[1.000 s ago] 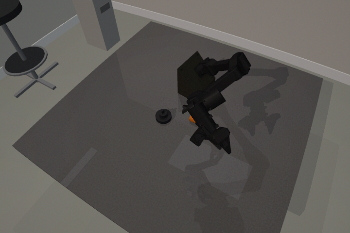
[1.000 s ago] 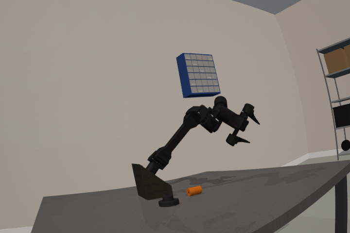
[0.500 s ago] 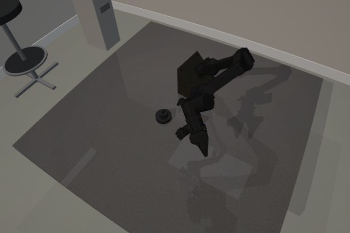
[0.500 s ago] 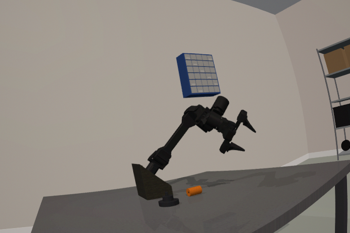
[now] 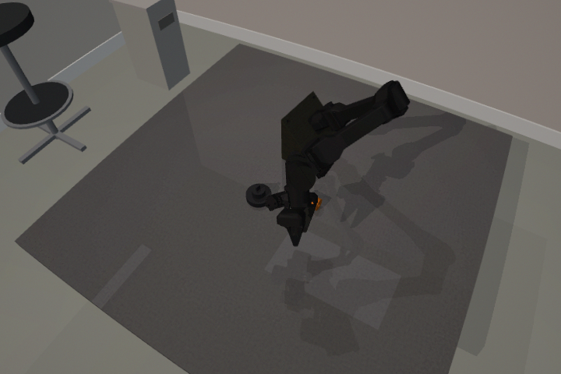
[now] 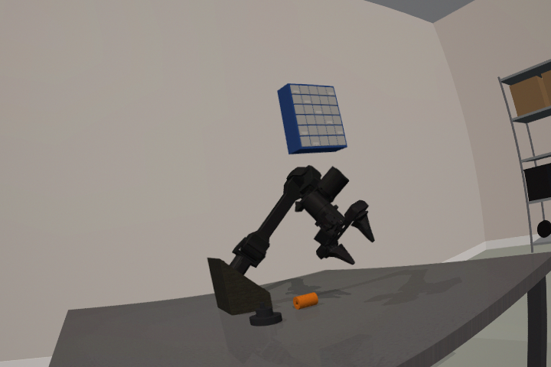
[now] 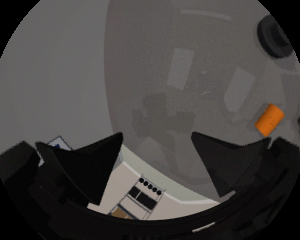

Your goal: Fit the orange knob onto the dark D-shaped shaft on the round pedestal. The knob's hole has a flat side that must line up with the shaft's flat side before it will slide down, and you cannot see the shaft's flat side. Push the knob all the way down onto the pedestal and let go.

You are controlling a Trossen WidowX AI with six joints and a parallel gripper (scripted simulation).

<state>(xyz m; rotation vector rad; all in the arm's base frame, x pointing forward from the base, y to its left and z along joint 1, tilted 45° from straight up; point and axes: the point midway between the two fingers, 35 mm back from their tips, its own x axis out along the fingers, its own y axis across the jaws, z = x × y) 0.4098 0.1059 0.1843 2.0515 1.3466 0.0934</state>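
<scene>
Now: the orange knob 20 cm behind my gripper tip, 9 cm to the right of it and 12 cm below it. Also, from my gripper tip: pedestal: 12 cm behind, 24 cm to the right, 11 cm below.
</scene>
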